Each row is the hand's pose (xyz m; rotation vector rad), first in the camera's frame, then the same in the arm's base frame.
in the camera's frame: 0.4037 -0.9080 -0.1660 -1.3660 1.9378 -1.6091
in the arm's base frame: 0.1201 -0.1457 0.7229 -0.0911 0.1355 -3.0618
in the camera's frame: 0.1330 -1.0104 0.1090 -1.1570 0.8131 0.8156
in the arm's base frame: -0.2139 -0.0474 0.5276 -2.3148 0.4891 -0.8852
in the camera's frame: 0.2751 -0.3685 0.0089 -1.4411 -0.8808 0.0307
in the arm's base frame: 0.3773 0.0444 0.2372 2.4128 1.3156 0.3562
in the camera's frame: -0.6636 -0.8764 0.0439 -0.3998 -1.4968 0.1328
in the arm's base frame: -0.5041 -0.4431 -0.1174 -2.0862 -2.1517 0.9169
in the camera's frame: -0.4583 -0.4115 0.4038 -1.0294 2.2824 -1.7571
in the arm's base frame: -0.2059 0.0472 -0.3591 0.3856 0.3206 -2.9002
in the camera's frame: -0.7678 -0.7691 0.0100 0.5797 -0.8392 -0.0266
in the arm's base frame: -0.4650 -0.5010 -0.2539 -1.0197 -1.6775 0.6608
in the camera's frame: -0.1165 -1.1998 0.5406 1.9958 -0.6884 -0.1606
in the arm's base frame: -0.6676 0.1816 0.3660 0.4176 -1.2196 1.0598
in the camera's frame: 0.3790 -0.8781 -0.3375 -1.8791 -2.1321 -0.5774
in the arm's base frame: 0.2021 -0.3012 0.7274 1.0159 1.2173 -0.0481
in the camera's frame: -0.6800 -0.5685 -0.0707 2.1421 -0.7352 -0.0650
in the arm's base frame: -0.2366 -0.4956 -0.3014 0.5164 -1.1237 1.1921
